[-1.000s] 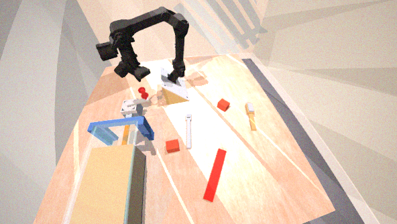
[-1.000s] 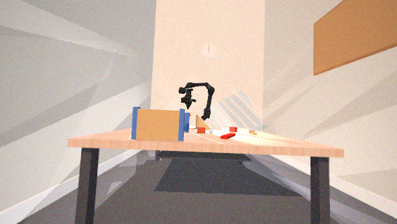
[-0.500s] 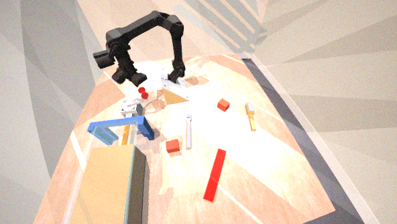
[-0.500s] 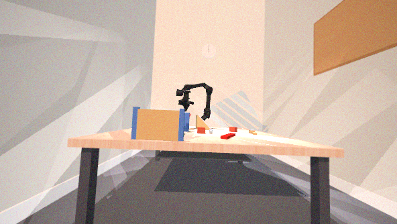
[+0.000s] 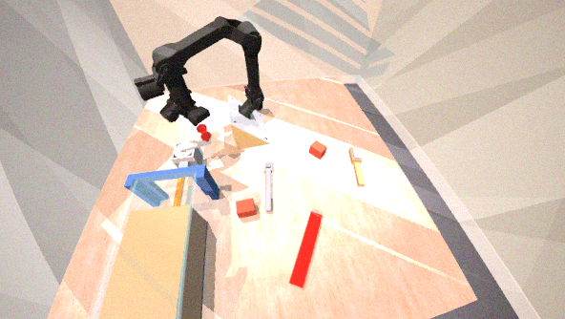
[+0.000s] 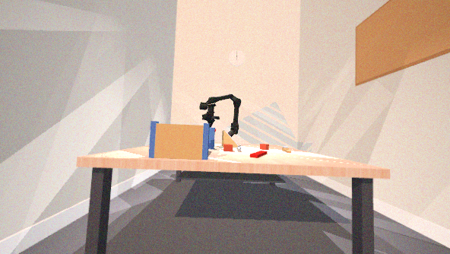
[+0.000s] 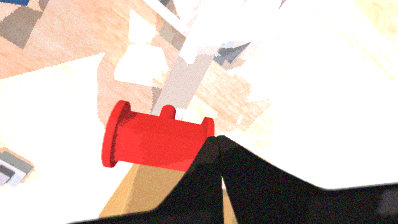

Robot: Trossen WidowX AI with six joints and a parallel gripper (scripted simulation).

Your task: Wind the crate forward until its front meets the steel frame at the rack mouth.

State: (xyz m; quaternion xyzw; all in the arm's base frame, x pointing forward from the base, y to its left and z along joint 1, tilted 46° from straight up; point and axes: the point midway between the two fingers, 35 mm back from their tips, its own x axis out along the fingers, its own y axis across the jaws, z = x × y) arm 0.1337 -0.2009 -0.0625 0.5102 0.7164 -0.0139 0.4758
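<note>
The red grip lies 40 mm below my gripper tip, 30 mm to the left of it and 20 mm ahead of it. From my gripper tip the other things lie so: blue steel frame 190 mm ahead, 90 mm to the right, 60 mm below; then grey winch 140 mm below, 80 mm to the right, 20 mm ahead; then grey crank arm 60 mm below, 20 mm ahead, 10 mm to the right.
</note>
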